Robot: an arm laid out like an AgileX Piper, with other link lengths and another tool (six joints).
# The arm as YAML. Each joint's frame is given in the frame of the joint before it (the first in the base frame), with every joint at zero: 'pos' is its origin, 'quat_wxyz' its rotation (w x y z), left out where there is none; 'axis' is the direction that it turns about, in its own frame. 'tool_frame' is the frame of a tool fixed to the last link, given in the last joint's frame.
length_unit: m
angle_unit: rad
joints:
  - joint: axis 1
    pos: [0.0, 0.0, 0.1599]
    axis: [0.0, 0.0, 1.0]
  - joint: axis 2
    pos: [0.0, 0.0, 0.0]
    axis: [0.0, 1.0, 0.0]
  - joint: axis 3
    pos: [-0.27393, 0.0, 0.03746]
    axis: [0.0, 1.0, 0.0]
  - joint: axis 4
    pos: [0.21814, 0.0, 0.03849]
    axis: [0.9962, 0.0, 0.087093]
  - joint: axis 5
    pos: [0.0, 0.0, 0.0]
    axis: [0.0, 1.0, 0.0]
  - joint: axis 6
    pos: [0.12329, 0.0, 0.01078]
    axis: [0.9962, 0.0, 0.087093]
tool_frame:
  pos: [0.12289, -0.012, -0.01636]
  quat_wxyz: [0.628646, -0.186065, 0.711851, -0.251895]
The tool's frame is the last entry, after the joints.
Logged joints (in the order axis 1, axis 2, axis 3, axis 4, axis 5, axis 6), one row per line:
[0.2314 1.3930 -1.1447 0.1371 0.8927 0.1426]
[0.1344 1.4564 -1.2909 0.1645 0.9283 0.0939]
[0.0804 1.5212 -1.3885 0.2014 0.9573 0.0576]
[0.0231 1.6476 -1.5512 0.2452 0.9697 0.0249]
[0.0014 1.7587 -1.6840 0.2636 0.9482 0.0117]
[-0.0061 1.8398 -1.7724 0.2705 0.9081 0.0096]
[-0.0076 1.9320 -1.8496 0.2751 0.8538 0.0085]
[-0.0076 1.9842 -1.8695 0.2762 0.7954 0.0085]
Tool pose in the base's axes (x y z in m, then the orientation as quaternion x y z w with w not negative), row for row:
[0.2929 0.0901 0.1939 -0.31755 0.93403 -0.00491 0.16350]
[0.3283 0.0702 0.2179 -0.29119 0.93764 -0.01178 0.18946]
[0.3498 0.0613 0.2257 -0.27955 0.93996 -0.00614 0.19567]
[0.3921 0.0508 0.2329 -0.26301 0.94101 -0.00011 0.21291]
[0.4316 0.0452 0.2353 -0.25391 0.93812 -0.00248 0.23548]
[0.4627 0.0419 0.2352 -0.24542 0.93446 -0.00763 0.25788]
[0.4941 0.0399 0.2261 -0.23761 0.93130 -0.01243 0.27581]
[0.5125 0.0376 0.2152 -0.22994 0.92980 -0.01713 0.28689]
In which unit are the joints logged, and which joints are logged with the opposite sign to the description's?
The joints are logged in radians. Opposite sign: none.
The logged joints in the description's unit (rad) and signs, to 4 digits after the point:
[0.2314 1.3930 -1.1447 0.1371 0.8927 0.1426]
[0.1344 1.4564 -1.2909 0.1645 0.9283 0.0939]
[0.0804 1.5212 -1.3885 0.2014 0.9573 0.0576]
[0.0231 1.6476 -1.5512 0.2452 0.9697 0.0249]
[0.0014 1.7587 -1.6840 0.2636 0.9482 0.0117]
[-0.0061 1.8398 -1.7724 0.2705 0.9081 0.0096]
[-0.0076 1.9320 -1.8496 0.2751 0.8538 0.0085]
[-0.0076 1.9842 -1.8695 0.2762 0.7954 0.0085]

